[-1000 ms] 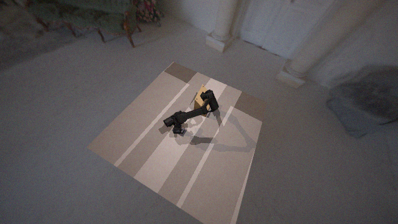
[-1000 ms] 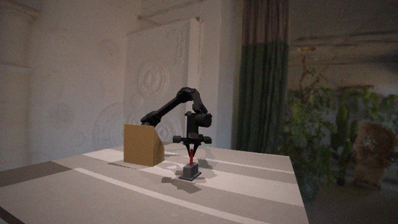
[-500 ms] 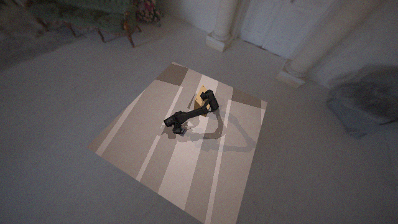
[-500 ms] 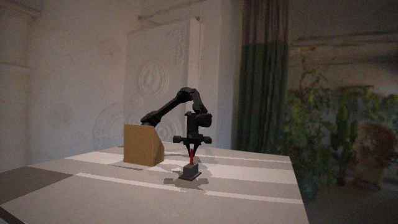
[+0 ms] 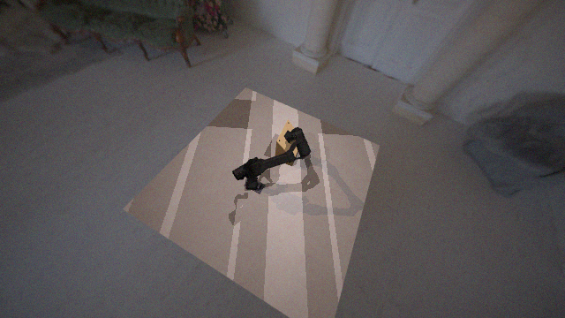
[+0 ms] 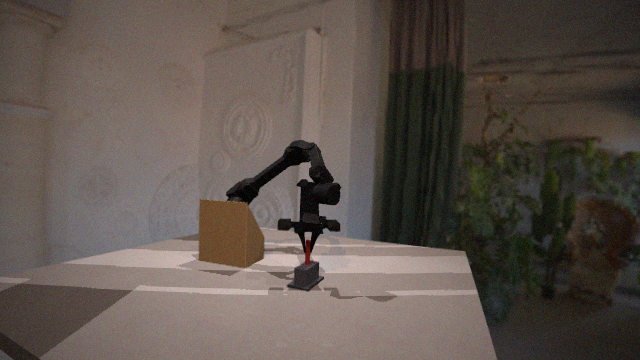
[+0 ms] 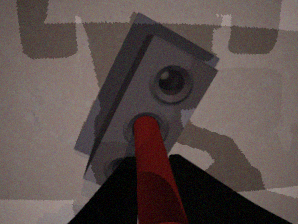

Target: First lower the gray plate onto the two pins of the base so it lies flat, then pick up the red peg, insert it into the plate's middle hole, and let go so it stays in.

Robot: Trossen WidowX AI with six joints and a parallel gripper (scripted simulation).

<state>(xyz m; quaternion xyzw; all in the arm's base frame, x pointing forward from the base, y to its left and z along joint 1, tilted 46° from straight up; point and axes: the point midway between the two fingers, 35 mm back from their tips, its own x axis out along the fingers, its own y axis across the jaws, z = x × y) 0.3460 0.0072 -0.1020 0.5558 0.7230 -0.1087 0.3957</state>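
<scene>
Right now my gripper tip is right at the red peg. Also, from my gripper tip: gray plate: 50 mm below; base: 90 mm below.
</scene>
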